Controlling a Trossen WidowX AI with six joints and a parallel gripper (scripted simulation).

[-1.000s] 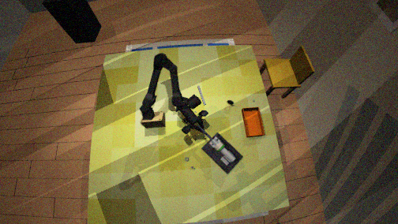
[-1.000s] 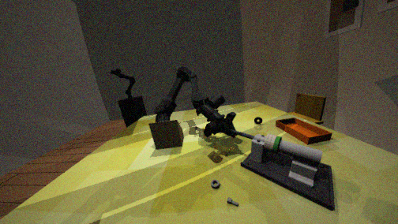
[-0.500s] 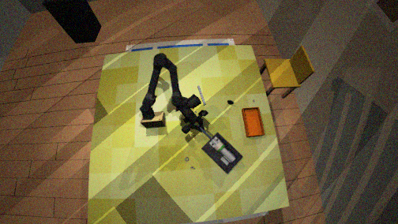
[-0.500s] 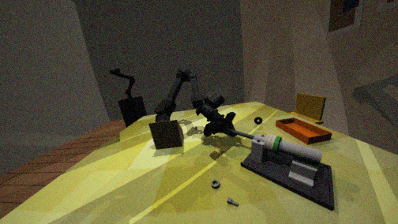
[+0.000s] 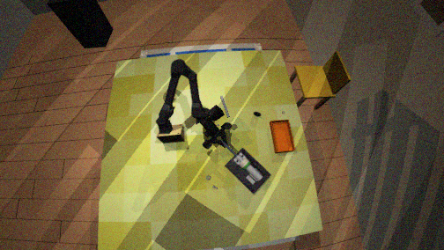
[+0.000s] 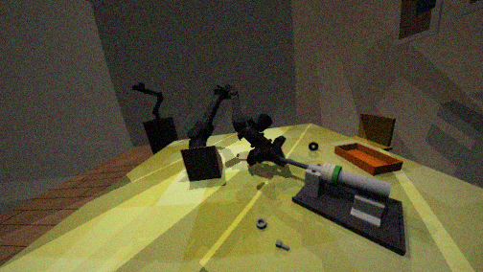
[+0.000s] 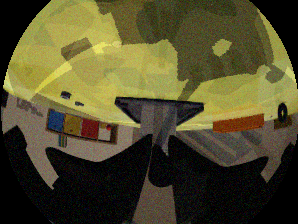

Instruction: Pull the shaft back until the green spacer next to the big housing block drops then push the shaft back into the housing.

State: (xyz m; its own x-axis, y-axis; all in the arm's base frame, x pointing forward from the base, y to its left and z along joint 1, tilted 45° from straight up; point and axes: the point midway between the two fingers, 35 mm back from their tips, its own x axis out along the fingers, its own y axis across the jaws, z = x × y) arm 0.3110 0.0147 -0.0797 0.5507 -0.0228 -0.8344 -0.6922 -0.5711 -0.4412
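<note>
My gripper tip is now 11 cm short of the green spacer, 11 cm to the left of it and 2 cm below it. Round my gripper tip: orange tray: 35 cm ahead, 8 cm to the left, 5 cm below; black ring: 20 cm ahead, 22 cm to the left, 4 cm below.
</note>
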